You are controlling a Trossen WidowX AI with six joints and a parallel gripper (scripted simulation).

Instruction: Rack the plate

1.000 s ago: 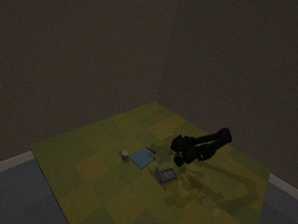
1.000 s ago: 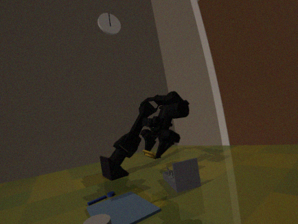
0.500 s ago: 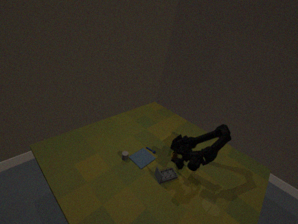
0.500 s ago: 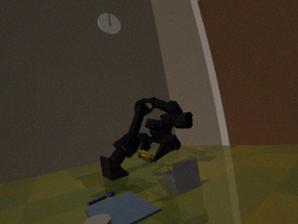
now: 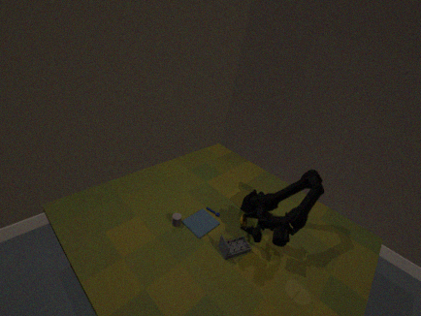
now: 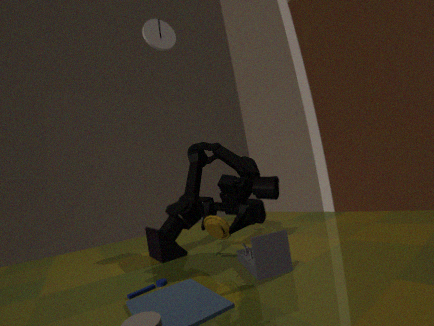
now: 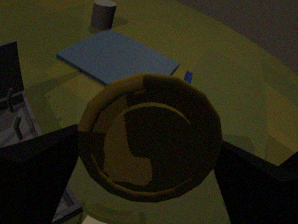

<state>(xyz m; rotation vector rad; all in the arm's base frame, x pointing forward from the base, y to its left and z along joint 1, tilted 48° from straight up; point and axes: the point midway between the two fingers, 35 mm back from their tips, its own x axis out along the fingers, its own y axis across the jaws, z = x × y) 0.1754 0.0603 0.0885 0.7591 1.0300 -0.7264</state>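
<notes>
My gripper tip is now 90 mm short of the grey dish rack, 60 mm to the right of it and 60 mm above it. From my gripper tip the other things lie so: yellow plate 10 mm to the left; then blue mat 150 mm to the right, 120 mm ahead, 80 mm below.
</notes>
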